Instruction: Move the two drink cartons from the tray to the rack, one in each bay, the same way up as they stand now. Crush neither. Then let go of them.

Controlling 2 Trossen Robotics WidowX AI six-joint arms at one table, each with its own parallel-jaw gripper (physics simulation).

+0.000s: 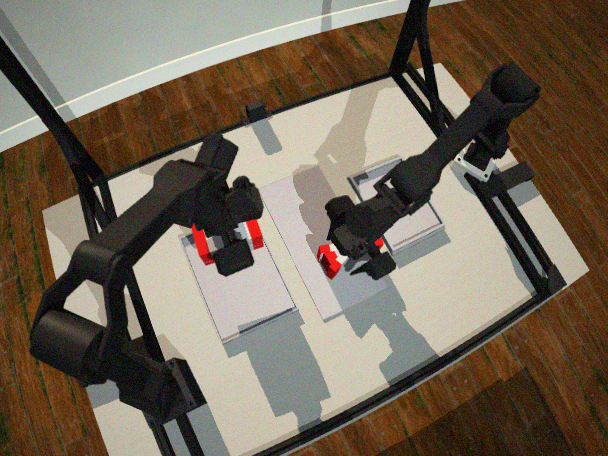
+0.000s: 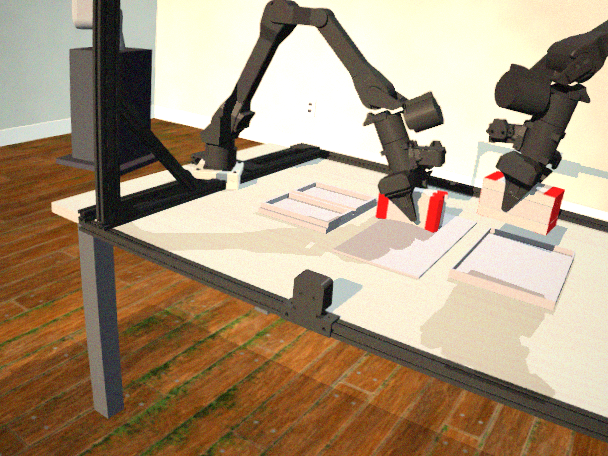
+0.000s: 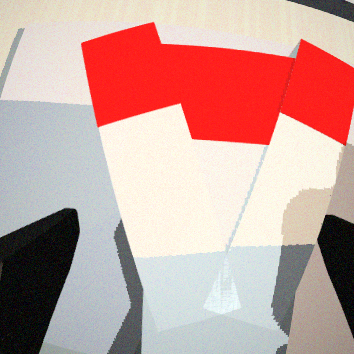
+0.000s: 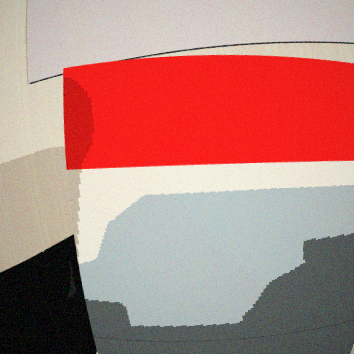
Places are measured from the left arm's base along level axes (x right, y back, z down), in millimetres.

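Pixels of known places: left gripper, between the fingertips: (image 1: 339, 256) (image 2: 420, 214) (image 3: 203, 225); right gripper, between the fingertips: (image 1: 236, 234) (image 2: 510, 206) (image 4: 218, 222); left arm's base, origin of its link: (image 1: 477, 157) (image 2: 219, 166); right arm's base, origin of its link: (image 1: 161, 393).
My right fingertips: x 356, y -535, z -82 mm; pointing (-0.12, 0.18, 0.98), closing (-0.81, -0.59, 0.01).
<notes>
For each thing: its top centre in the pictures, then the offset to it from my right fingertips. "*": a spot on its surface instead. Level surfaces: height alone.
- drink carton, centre of its top: (image 3: 217, 349) (image 2: 414, 188) (image 1: 352, 245) dy +126, dx -197, dz +46 mm
- pale mat, height of its surface: dz +114 mm
- grey tray, centre of its top: (image 2: 518, 259) (image 1: 236, 272) dy -45, dx -18, dz +102 mm
- two-bay rack, centre of its top: (image 2: 321, 199) (image 1: 398, 200) dy +305, dx -231, dz +98 mm
- small black block, a spot on its surface: (image 2: 312, 289) (image 1: 251, 105) * dy +324, dx +206, dz +76 mm
One drink carton (image 1: 329, 262) (image 2: 434, 212) (image 3: 165, 182), cream with a red top band, stands on the pale mat (image 1: 289, 213) (image 2: 402, 260). Its panels are folded in and skewed. My left gripper (image 1: 356, 260) (image 2: 409, 209) (image 3: 203, 225) is open and straddles it, with both fingers clear of its sides. My right gripper (image 1: 227, 237) (image 2: 510, 199) is shut on the other carton (image 1: 255, 233) (image 2: 491, 192) (image 4: 211, 112) at the far end of the grey tray (image 1: 252, 294) (image 2: 497, 262). I cannot tell whether that carton is lifted off the tray. The two-bay rack (image 1: 422, 222) (image 2: 302, 216) holds nothing.
A black frame borders the table, with a small black block (image 1: 256, 109) (image 2: 312, 289) on one edge. Upright black posts (image 2: 105, 113) stand at the corners. The left arm's links reach over the rack.
</notes>
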